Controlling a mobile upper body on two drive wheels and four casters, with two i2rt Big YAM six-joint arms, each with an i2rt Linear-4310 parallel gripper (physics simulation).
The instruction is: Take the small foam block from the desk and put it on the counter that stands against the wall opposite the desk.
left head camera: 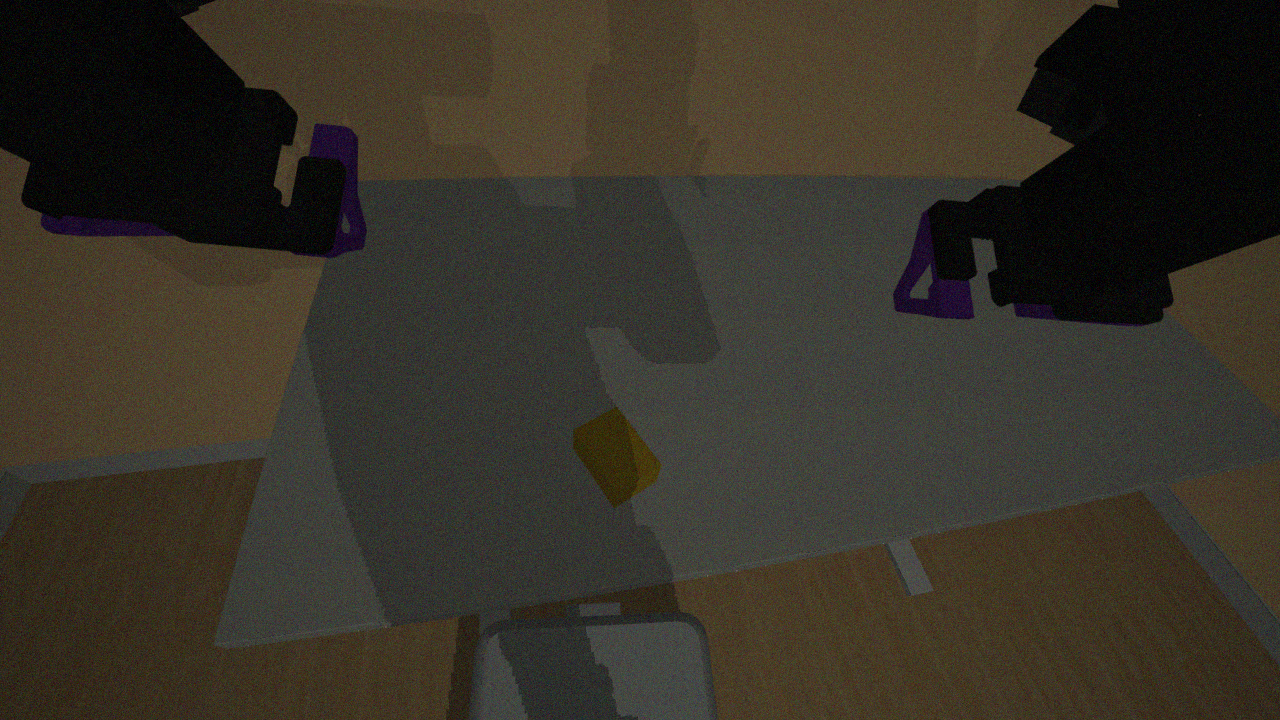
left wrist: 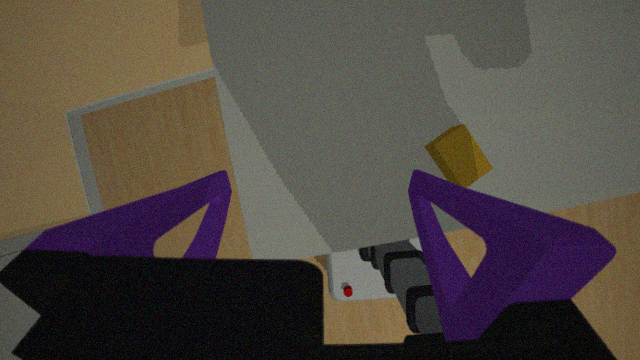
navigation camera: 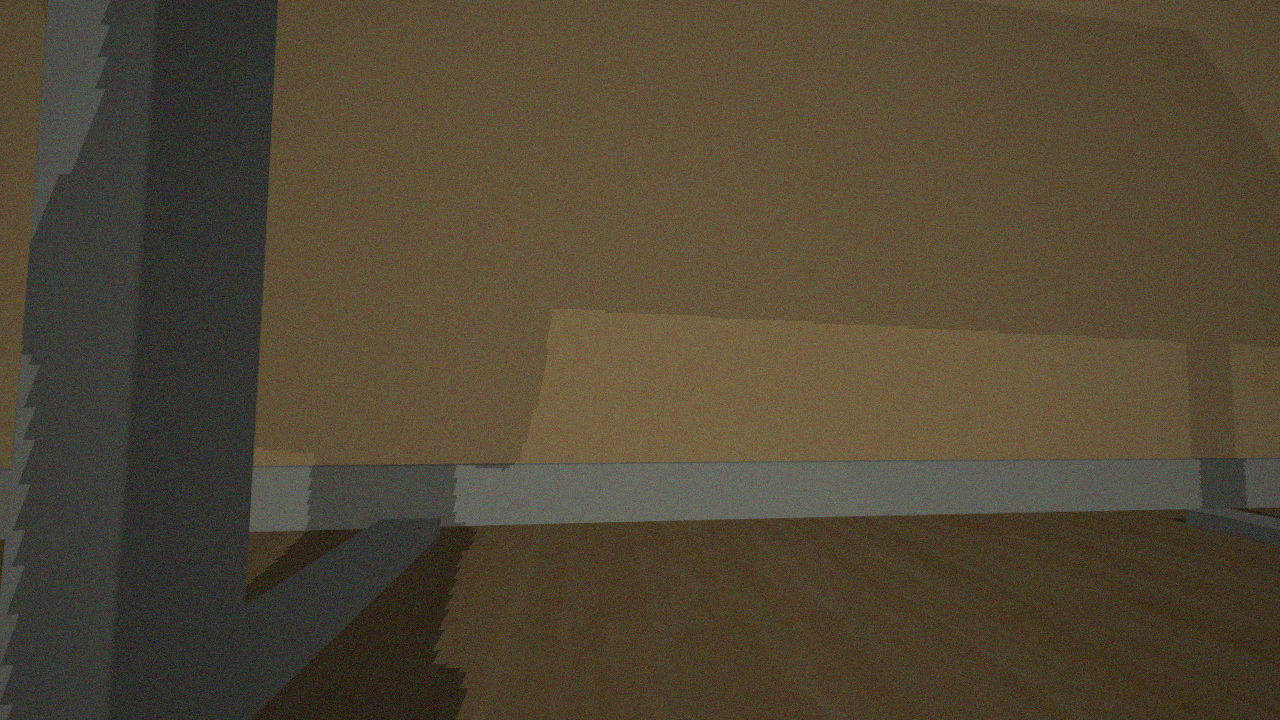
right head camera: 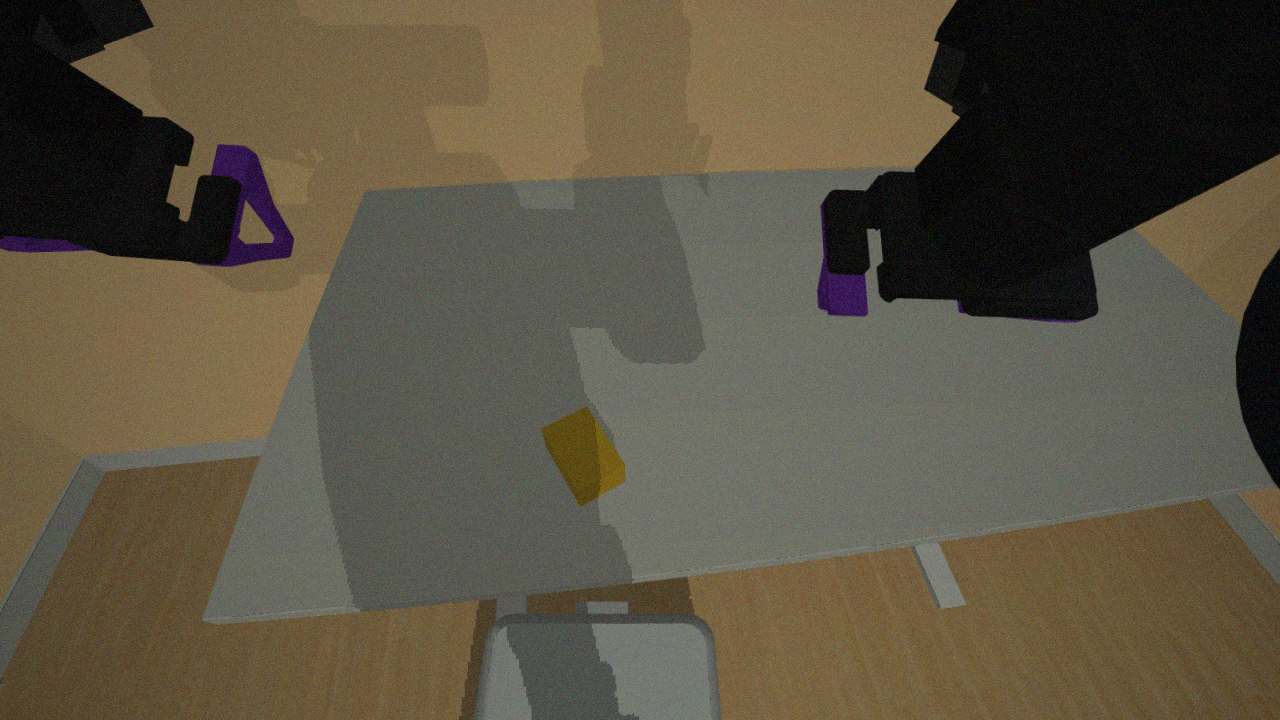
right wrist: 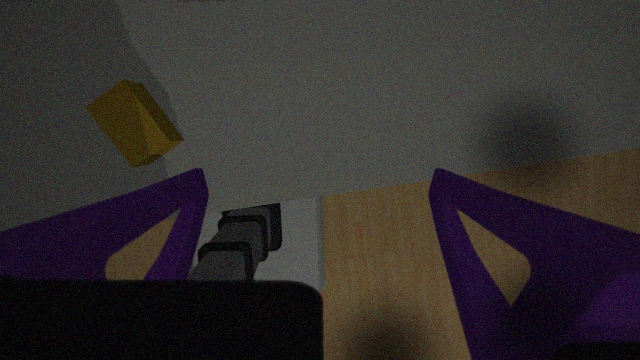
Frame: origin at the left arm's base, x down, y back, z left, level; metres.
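Seen in the pictures: left gripper, fingertip midpoint: (left head camera: 285, 231) (left wrist: 319, 180) (right head camera: 224, 242); right gripper, fingertip midpoint: (left head camera: 957, 304) (right head camera: 890, 301) (right wrist: 318, 181).
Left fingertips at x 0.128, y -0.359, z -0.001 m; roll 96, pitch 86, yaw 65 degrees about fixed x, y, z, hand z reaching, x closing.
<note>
Offsets run from my left fingertips to a thing's top centre. "pt": to the spot under its first point. Level surfaces: height alone.
The small yellow foam block @(dx +0.287, dy +0.000, dz -0.229 m) (left head camera: 615, 456) (right head camera: 583, 456) (left wrist: 458, 156) (right wrist: 134, 124) lies on the grey desk top @(dx +0.331 m) (left head camera: 850, 402) (right head camera: 805, 429) (left wrist: 320, 125) (right wrist: 325, 100), near its front edge, partly in shadow. My left gripper (left wrist: 319, 180) is open and empty, high up, to the left of the block; in the left wrist view the block shows just beyond its right finger. My right gripper (right wrist: 318, 181) is open and empty, high up, to the right of the block; in the right wrist view the block shows beyond its left finger. The counter does not show in these views.
My base (left head camera: 626, 671) (right head camera: 626, 671) is close to the desk's front edge. A desk leg @(pt dx +1.054, dy -0.177, dz +0.027 m) (navigation camera: 134, 358) stands at the left in the navigation view, with its foot (navigation camera: 358, 573) on the wooden floor. The wall (navigation camera: 716, 223) with a pale skirting board (navigation camera: 716, 492) is behind the desk.
</note>
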